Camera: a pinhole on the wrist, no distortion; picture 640 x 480 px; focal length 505.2 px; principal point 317.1 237.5 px. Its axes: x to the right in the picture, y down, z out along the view. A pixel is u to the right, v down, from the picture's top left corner.
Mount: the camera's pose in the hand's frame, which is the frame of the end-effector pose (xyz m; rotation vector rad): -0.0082 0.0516 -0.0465 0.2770 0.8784 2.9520
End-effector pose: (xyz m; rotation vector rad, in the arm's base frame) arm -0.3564 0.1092 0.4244 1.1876 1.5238 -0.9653
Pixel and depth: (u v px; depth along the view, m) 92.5 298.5 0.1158
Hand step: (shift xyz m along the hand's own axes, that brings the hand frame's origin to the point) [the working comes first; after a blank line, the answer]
In the camera's frame: -0.0515 0.0140 0.1158

0.0639 0.0971 0.0483
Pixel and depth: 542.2 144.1 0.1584
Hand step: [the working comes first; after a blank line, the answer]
In the camera's frame: 0.0706 -0.0293 0.1584

-0.0484 0.1682 0.0789
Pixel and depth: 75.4 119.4 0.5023
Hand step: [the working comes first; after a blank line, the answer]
In the camera's frame: -0.2403 -0.1174 0.5023

0.3204 0.3965 0.2649
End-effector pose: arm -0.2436 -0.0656 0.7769 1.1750 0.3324 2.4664
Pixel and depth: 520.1 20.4 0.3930
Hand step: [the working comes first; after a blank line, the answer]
In the camera's frame: 0.1579 -0.1689 0.3930

-0.0914 0.4198 0.2093
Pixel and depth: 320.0 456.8 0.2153
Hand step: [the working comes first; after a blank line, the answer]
In the camera's frame: 0.0012 0.0935 0.2153

0.0308 0.0892 0.1819
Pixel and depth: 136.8 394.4 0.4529
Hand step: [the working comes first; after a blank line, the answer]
In the camera's frame: -0.1616 0.1407 0.4529

0.2349 0.1615 0.3776
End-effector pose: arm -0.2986 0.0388 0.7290 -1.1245 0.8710 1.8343
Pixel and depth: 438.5 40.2 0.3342
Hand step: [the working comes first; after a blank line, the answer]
In the camera's frame: 0.0803 -0.1305 0.3342

-0.0258 0.3484 0.1697
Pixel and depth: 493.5 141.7 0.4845
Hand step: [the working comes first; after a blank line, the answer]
In the camera's frame: 0.1692 -0.0919 0.4845

-0.0852 0.4056 0.3284
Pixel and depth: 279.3 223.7 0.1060
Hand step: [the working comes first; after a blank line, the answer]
In the camera's frame: -0.0079 -0.0029 0.1060

0.0192 0.1102 0.0379
